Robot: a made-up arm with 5 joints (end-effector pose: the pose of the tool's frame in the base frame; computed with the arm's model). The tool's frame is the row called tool. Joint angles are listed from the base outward.
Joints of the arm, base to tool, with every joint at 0 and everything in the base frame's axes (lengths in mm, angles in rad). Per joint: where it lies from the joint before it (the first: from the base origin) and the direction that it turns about. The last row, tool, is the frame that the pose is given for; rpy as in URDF.
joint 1: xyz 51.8 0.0 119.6 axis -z
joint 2: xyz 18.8 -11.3 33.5 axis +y
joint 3: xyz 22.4 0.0 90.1 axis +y
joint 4: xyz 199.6 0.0 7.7 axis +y
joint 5: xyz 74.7 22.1 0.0 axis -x
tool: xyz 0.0 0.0 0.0 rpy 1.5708 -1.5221 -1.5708
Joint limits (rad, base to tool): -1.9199..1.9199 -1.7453..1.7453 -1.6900..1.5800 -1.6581..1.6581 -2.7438..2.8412
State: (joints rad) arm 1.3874 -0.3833 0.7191 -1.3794 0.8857
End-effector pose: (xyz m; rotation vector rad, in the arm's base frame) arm 0.1052 -0.2285 0.2511 -2.3561 -1.1632 -0.1927
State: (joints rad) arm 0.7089 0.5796 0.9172 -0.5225 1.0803
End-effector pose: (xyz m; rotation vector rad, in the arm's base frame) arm 0.1737 -0.0903 -0.0441 -0.4580 -0.3862 0.3130
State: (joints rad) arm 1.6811 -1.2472 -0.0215 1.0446 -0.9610
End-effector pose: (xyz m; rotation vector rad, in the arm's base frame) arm 0.0553 -0.0662 0.4124 -0.7443 -2.1332 -1.7567
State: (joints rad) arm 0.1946 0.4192 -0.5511 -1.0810 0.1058
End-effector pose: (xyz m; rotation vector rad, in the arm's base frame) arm 0.3472 -0.0472 0.3301 -0.3495 -2.7623 -0.0346
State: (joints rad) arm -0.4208 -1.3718 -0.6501 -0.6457 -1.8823
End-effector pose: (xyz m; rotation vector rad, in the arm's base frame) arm -0.1584 -0.0823 0.4032 -2.0117 0.8385 -0.9125
